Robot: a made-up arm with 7 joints.
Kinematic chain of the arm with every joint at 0, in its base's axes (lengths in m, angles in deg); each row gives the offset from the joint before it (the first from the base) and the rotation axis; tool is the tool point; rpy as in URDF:
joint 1: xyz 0 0 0.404 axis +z
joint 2: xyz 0 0 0 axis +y
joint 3: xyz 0 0 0.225 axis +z
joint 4: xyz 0.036 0 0 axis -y
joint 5: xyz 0.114 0 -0.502 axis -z
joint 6: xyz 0 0 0 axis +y
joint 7: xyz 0.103 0 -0.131 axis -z
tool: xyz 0 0 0 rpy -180 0 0
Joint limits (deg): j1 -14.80..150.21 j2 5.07..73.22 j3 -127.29..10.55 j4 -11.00..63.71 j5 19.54..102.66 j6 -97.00..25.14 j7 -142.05..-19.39
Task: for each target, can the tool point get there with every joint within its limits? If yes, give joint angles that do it. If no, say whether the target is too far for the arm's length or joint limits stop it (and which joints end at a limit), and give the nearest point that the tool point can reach.
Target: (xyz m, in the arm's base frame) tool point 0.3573 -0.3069 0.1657
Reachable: yes | joints 75.05 62.49 -64.50 19.25 40.27 -7.50 -92.33
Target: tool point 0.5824 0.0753 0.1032
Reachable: yes | joints 32.80 29.71 -15.05 56.02 61.51 2.58 -41.08
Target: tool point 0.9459 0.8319 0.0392
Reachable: no: too far | nearest point 0.5126 0.4508 0.2063 | short by 0.601 m
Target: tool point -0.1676 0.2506 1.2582
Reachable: no: joint limits stop it (at a limit: joint 1, joint 2, joint 3, joint 4) | nearest point 0.1100 0.3420 0.8777 | short by 0.480 m
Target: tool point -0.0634 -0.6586 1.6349
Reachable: no: too far | nearest point -0.0450 -0.4673 0.9067 | short by 0.753 m
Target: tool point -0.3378 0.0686 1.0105
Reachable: no: joint limits stop it (at a limit: joint 1, joint 2, joint 3) | nearest point -0.2943 -0.1577 0.7298 | short by 0.363 m
